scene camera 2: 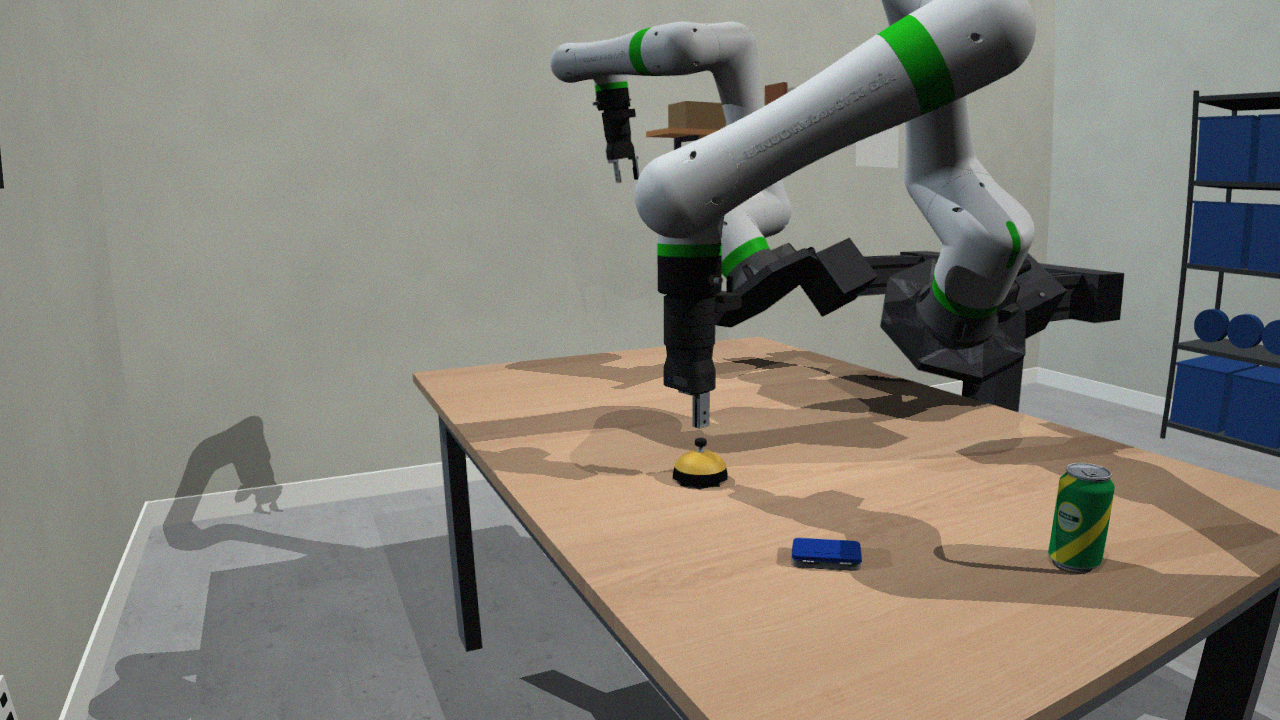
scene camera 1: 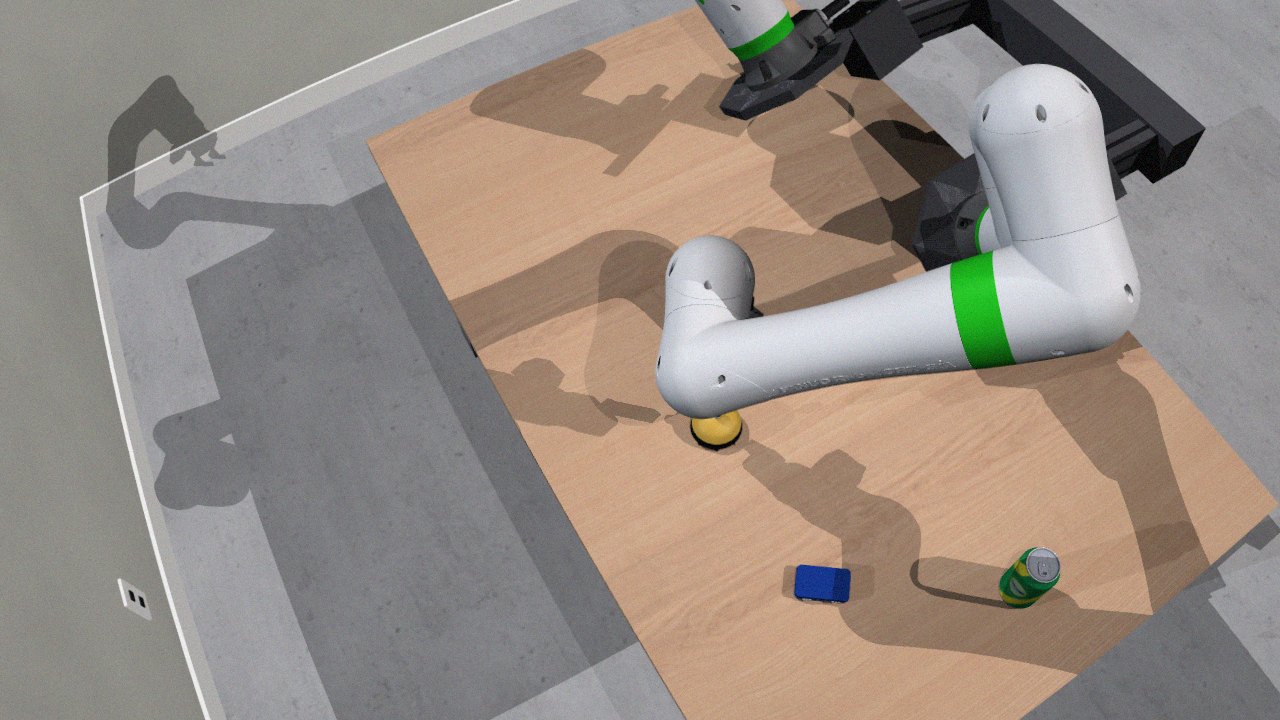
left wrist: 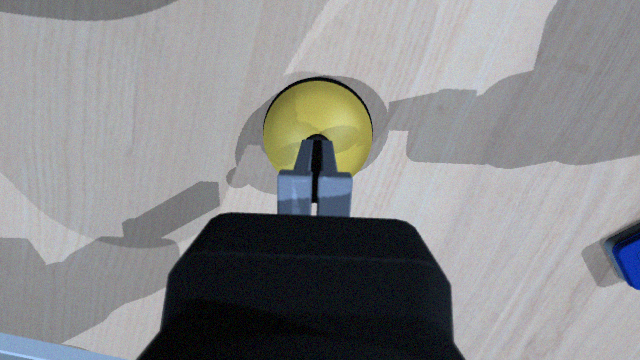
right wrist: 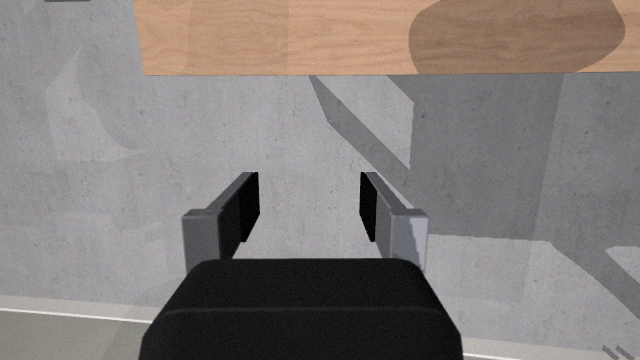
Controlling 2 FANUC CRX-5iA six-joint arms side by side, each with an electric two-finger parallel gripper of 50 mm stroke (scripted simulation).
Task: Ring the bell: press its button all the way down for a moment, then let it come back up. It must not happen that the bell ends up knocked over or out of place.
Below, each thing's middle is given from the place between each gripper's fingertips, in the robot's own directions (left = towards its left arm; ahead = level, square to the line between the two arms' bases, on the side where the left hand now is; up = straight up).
The bell (scene camera 2: 700, 469) is 6 cm below my left hand (scene camera 2: 700, 426). The rest, counted from my left hand: blue box (scene camera 2: 806, 552): 5 cm ahead, 31 cm to the left, 9 cm below.
Right now my right hand (scene camera 2: 627, 180) is 51 cm short of the bell, 98 cm to the right of it and 45 cm above it. Round my right hand: blue box: 56 cm ahead, 129 cm to the left, 48 cm below.
